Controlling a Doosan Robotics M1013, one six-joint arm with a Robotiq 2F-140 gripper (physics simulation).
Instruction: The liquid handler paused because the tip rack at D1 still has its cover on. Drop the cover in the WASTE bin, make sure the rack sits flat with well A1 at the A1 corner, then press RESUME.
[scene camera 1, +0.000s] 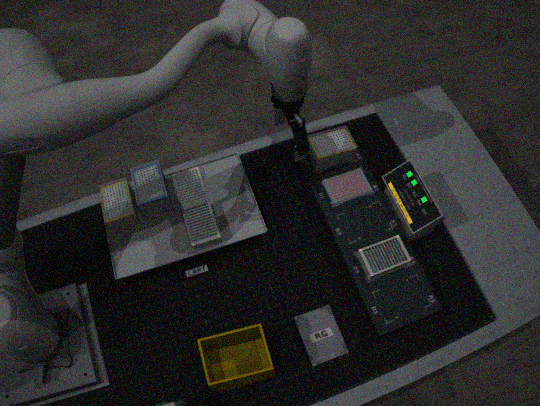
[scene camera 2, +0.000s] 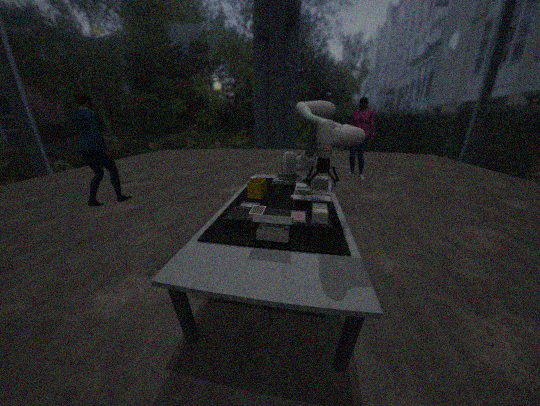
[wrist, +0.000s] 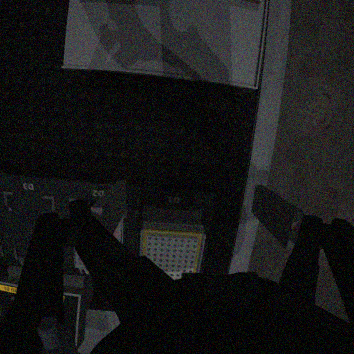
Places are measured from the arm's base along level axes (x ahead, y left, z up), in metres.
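Pixels of known places: gripper, fingertip midpoint: (scene camera 1: 289, 141) (scene camera 2: 321, 192) (wrist: 190, 196); arm's base, origin of the base link: (scene camera 1: 42, 339) (scene camera 2: 288, 177).
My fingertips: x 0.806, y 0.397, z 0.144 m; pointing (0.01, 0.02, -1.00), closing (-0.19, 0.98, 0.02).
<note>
For each thing: its top centre in the pictures, then the offset to it from my fingertips. "spot": a spot on its surface instead.
- D1 tip rack, middle of its top: (wrist: 169, 271) (scene camera 1: 332, 140) (scene camera 2: 320, 206) dx +0.132, dy +0.008, dz -0.046 m
- yellow bin, middle of its top: (scene camera 1: 234, 354) (scene camera 2: 256, 180) dx -0.256, dy -0.546, dz -0.041 m
- control panel, surface spot: (scene camera 1: 412, 199) spot: dx +0.303, dy -0.230, dz -0.057 m
- pink-topped plate, middle of its top: (wrist: 96, 241) (scene camera 1: 347, 184) (scene camera 2: 298, 215) dx +0.150, dy -0.114, dz -0.108 m
- white slotted rack, middle of its top: (scene camera 1: 385, 255) (scene camera 2: 257, 209) dx +0.184, dy -0.360, dz -0.091 m
- RG plate, middle of its top: (scene camera 1: 321, 334) dx -0.030, dy -0.515, dz -0.162 m
The D1 tip rack (scene camera 1: 332, 143) (scene camera 2: 320, 213) (wrist: 172, 252) has a yellow-edged top with rows of holes. It stands at the end of the dark deck. A see-through cover cannot be made out clearly on it, nor can its A1 mark. My gripper (scene camera 1: 299, 150) (scene camera 2: 322, 180) (wrist: 190, 196) is open and empty, above table height, beside the rack on the cart-tray side. The yellow bin (scene camera 1: 236, 356) (scene camera 2: 257, 188) stands at the near edge in scene view 1; its inside is dim. The control panel (scene camera 1: 412, 199) shows three green squares and a yellow strip; its lettering is unreadable.
A pink-topped plate (scene camera 1: 347, 186) sits next to the rack; a white slotted rack (scene camera 1: 384, 256) sits farther along the deck. The pale cart tray (scene camera 1: 145, 256) (wrist: 245, 75) holds yellow-edged, blue-edged and slotted racks. An RG plate (scene camera 1: 322, 350) lies near the bin. Two people stand beyond the table.
</note>
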